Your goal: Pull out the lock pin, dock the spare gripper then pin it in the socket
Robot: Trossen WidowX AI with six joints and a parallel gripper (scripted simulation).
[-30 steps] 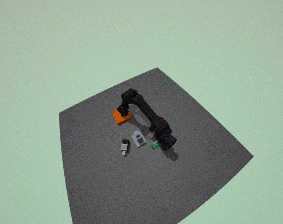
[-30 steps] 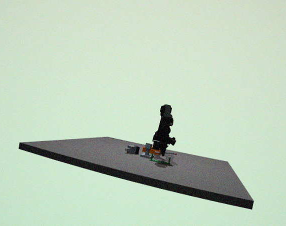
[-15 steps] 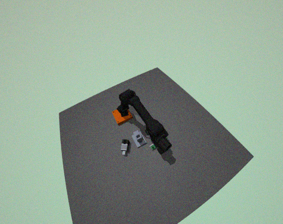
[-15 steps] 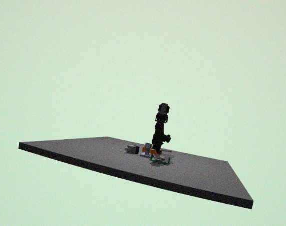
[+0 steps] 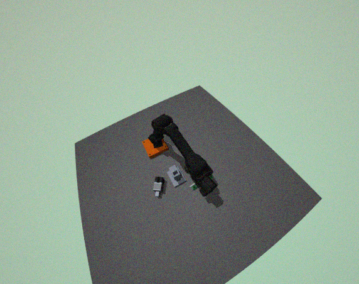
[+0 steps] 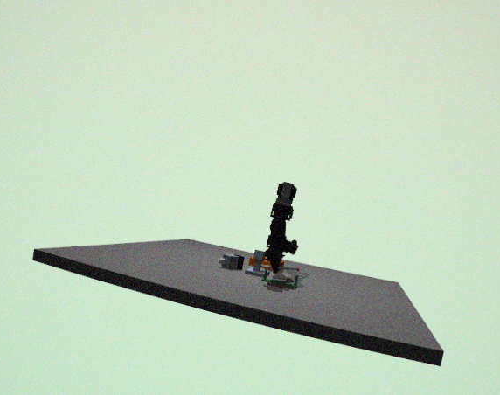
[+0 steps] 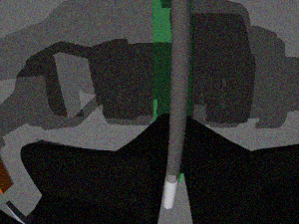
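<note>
Right now the green rest is 2 cm to the left of my gripper tip and 1 cm below it. Also, from my gripper tip: grey mount (11 cm to the right, 8 cm behind, 1 cm above); then spare gripper (23 cm to the right, 5 cm behind, 1 cm below).
</note>
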